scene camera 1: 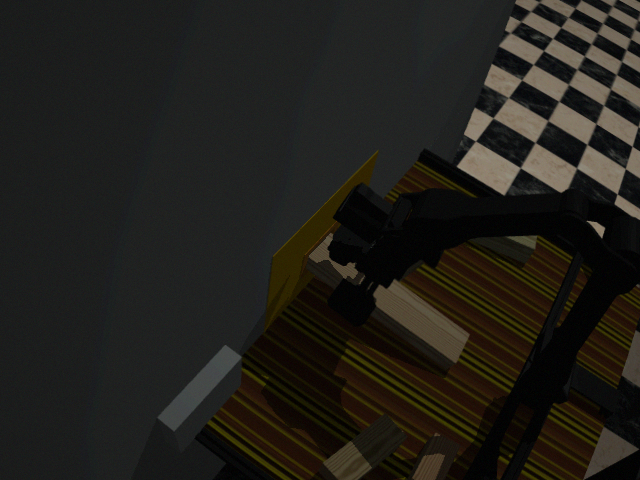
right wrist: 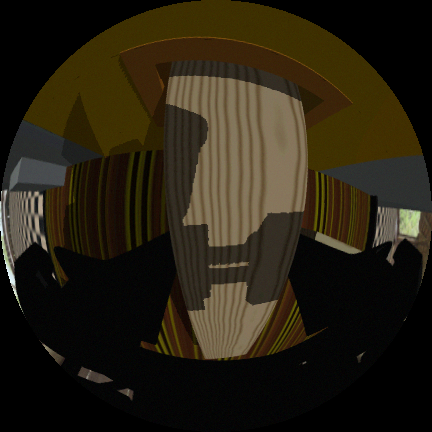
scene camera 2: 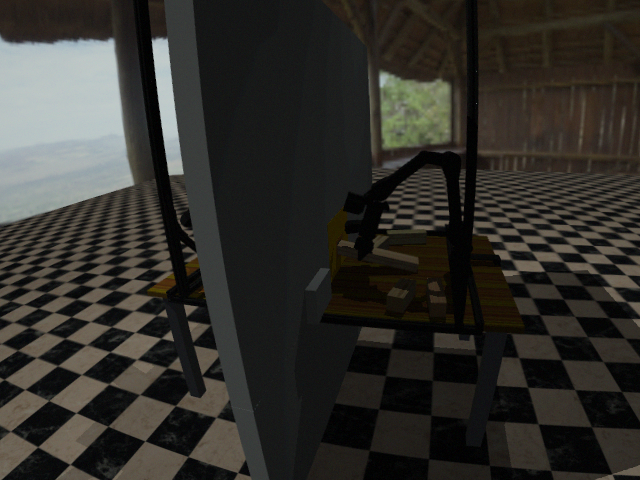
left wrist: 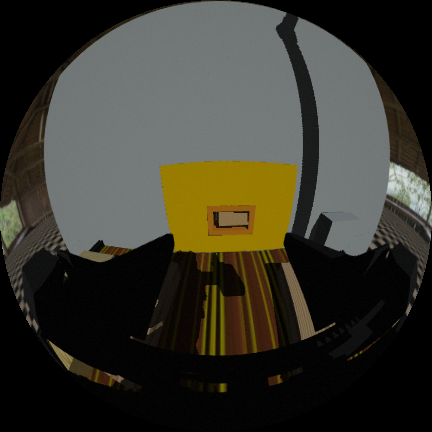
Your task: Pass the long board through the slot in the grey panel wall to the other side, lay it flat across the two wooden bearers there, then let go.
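Places are measured from the left arm's base along level axes (x ahead, y left, z up), in centimetres.
Where they show: left gripper, fingertip midpoint: [left wrist: 230, 239]; right gripper, fingertip midpoint: [scene camera 1: 355, 283] [right wrist: 230, 232] [scene camera 2: 360, 255]; right arm's base, link origin: [scene camera 1: 535, 392].
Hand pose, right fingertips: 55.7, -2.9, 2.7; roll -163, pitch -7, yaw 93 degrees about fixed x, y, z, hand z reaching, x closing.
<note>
After its pixels a point has its place, as x, y, z.
The long board [scene camera 1: 423, 322] @(68.5, -2.3, 3.1) [scene camera 2: 398, 259] @(69.6, -4.8, 2.8) [right wrist: 245, 150] @(51.7, -3.4, 6.9) is above the striped table, its far end at the orange-edged slot [left wrist: 210, 220] @(43.1, 0.7, 6.8) [right wrist: 215, 49] in the yellow panel on the grey wall [scene camera 1: 155, 155] @(48.2, -35.4, 50.4) [scene camera 2: 258, 155] @(48.2, -59.7, 45.2) [left wrist: 200, 100] @(43.2, 1.6, 31.0). How far it is inside is unclear. Its end face [left wrist: 233, 219] @(43.2, -4.1, 6.8) shows through the slot in the left wrist view. My right gripper [scene camera 1: 359, 279] @(55.7, -2.9, 2.7) [right wrist: 230, 232] @(55.7, -2.9, 2.7) is shut on the board behind that end. My left gripper [left wrist: 230, 239] @(25.4, -2.0, 14.3) is open and empty on the other side, facing the slot. Two wooden bearers [left wrist: 300, 300] @(25.5, -13.2, 1.9) [left wrist: 169, 292] @(29.7, 7.4, 0.1) lie below it, partly hidden by the fingers.
Two short wooden blocks [scene camera 1: 364, 449] @(72.2, -25.9, 2.8) [scene camera 1: 438, 459] @(82.2, -20.9, 2.5) [scene camera 2: 400, 297] @(72.6, -31.9, 2.8) [scene camera 2: 436, 302] @(82.5, -32.8, 2.5) lie on the right arm's side, and a pale block [scene camera 1: 516, 246] @(75.6, 25.3, 1.5) [scene camera 2: 406, 237] @(70.5, 24.2, 1.0) lies farther back. A grey block [scene camera 1: 201, 390] @(50.2, -34.5, 8.1) [scene camera 2: 317, 294] @(51.1, -39.9, 6.2) [left wrist: 320, 231] @(41.1, -27.0, 3.7) [right wrist: 37, 174] @(50.1, -27.0, 4.2) juts from the wall beside the yellow panel [left wrist: 230, 185] @(43.2, -3.4, 14.0).
</note>
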